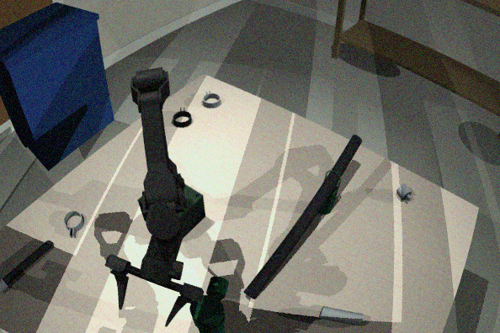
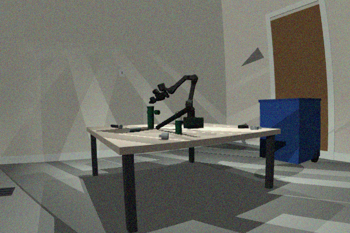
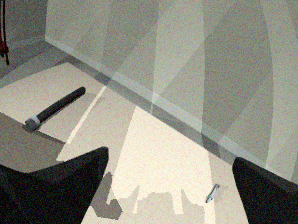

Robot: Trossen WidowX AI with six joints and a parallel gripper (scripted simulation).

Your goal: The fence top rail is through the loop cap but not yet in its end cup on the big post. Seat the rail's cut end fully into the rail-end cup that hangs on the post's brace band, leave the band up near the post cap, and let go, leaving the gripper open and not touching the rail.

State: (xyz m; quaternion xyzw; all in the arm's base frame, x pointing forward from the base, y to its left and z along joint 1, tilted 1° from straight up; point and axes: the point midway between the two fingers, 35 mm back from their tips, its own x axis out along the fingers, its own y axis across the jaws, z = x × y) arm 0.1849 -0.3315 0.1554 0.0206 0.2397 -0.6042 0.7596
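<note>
My gripper tip is now 160 mm to the right of the green rail-end cup, 100 mm above it and 60 mm short of it. The rest, counted from my gripper tip: small green post (620 mm to the left, 180 mm ahead, 140 mm below); grey cylinder (350 mm ahead, 280 mm to the left, 230 mm below).
</note>
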